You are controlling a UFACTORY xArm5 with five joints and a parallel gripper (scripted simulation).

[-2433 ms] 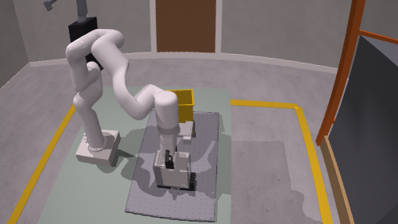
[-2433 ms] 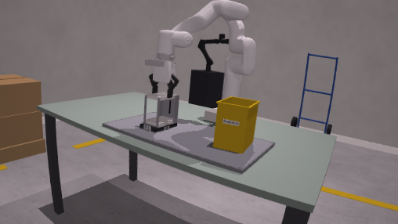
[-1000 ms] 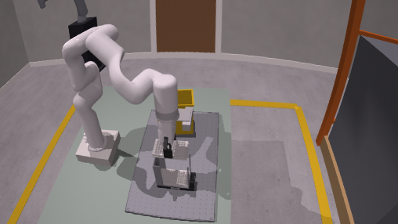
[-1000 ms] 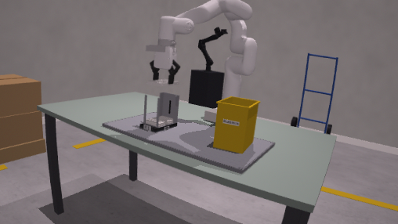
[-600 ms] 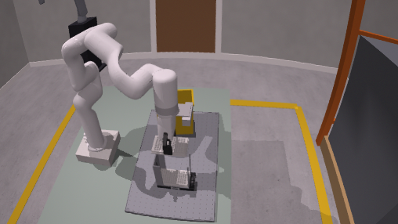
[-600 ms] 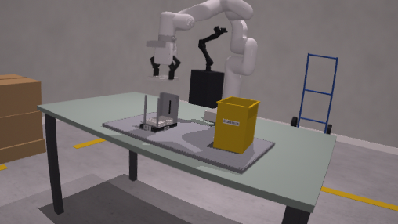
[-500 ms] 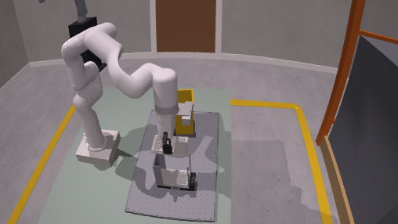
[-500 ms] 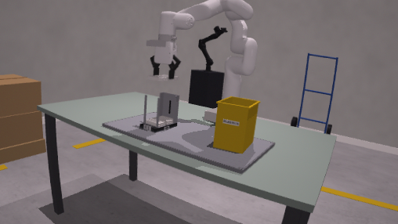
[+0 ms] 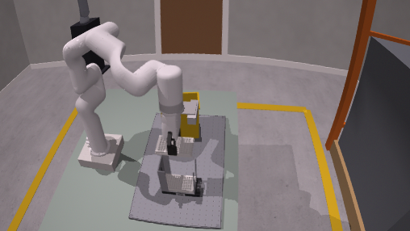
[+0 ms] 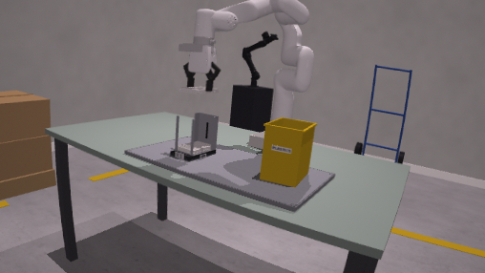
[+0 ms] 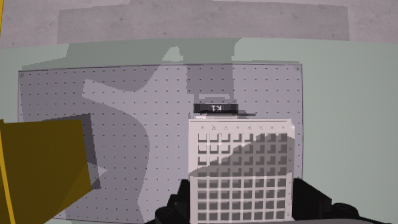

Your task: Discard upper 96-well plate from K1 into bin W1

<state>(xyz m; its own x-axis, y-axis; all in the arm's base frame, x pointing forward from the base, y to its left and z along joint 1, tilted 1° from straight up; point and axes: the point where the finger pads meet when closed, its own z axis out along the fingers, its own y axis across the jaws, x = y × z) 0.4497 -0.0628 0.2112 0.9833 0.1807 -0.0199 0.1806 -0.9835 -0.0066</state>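
My hand is 10 cm past the yellow plastics bin, 35 cm to the right of it and 17 cm above it. The rest, counted from my hand: grey back panel (7 cm behind, 1 cm to the right, 17 cm below); then thin upright post (7 cm ahead, 3 cm to the right, 17 cm below).
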